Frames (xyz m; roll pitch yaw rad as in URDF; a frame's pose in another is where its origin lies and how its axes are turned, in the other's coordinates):
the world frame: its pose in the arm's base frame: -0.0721 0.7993 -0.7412 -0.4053 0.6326 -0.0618
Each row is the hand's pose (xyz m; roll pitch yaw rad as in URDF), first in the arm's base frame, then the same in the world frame.
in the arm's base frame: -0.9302 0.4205 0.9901 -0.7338 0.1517 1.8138
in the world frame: -1.6955 -0.7525 0.6605 -1.4280 -0.0988 1.7220
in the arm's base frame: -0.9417 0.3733 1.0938 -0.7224 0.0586 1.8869
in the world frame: -1.7637 -0.8274 0.7139 -1.4371 -0.1226 1.8384
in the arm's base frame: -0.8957 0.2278 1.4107 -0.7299 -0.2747 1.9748
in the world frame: -1.9068 -1.0718 0.9225 -1.4994 -0.3102 2.1348
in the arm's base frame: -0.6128 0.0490 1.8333 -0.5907 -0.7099 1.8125
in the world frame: -1.9200 -1.4226 1.3316 -1.5752 -0.7014 2.4094
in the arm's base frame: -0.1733 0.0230 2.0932 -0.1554 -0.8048 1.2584
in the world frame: -1.7186 -1.6067 1.7639 -1.4075 -1.1026 2.2613
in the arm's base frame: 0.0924 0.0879 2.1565 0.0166 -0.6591 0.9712
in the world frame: -1.5454 -1.6132 1.9848 -0.8879 -1.2274 1.6764
